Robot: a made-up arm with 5 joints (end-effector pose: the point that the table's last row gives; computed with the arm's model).
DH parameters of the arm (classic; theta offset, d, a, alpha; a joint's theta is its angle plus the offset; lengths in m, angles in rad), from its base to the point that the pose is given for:
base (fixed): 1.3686 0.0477 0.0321 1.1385
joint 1: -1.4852 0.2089 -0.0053 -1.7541
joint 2: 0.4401 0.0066 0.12 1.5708
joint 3: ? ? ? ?
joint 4: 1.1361 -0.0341 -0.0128 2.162
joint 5: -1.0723 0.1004 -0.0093 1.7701
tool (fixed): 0.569 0.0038 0 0
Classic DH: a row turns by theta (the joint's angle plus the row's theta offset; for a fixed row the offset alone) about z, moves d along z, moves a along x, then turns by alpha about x.
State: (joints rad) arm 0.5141 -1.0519 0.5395 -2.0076 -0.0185
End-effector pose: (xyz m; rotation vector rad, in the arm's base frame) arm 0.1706 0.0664 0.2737 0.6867 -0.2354 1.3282
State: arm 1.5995 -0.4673 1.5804 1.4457 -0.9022
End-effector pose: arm 0.3396 0.0234 0.2443 -0.1824 -1.5195 -1.1584
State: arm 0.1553 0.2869 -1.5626 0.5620 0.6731
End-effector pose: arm 0.2494 -0.0170 -0.0717 -3.0507 0.1257 0.4826
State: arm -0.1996 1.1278 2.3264 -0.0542 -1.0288
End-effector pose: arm 0.1942 -0.0347 0.0688 0.1544 -0.4213 -0.2069
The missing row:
joint 3: -0.7182 0.0717 -0.0912 2.131
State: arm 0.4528 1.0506 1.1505 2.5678 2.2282
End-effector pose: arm 0.2946 0.0663 0.0064 -0.1077 0.2564 -0.7133
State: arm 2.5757 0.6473 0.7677 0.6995 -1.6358
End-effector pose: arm 0.0823 0.0379 0.2700 0.7981 -2.8610 -0.7518
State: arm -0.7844 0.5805 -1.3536 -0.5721 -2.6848
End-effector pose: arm 0.0550 -0.1219 -0.0372 0.4214 0.6050 2.6820
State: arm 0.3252 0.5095 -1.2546 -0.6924 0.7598
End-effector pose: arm 0.1110 0.0816 -0.0996 -1.8375 1.3049 0.0901
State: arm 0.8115 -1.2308 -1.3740 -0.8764 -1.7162
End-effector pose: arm 0.4273 0.0935 0.1775 -1.7993 -0.8083 0.5587
